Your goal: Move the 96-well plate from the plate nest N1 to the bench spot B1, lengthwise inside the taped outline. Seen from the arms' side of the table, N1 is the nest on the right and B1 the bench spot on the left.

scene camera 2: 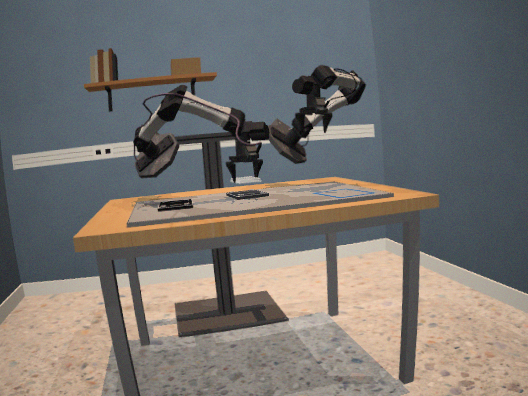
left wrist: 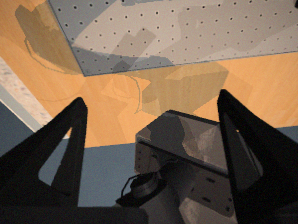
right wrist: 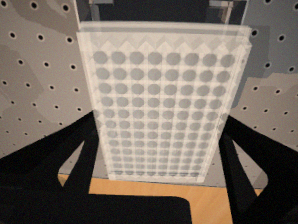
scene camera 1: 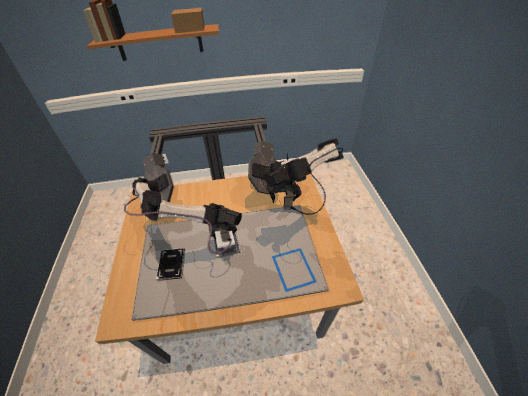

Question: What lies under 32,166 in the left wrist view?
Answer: My left gripper.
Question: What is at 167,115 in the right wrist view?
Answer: A white 96-well plate.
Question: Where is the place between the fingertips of my right gripper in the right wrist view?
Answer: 159,117
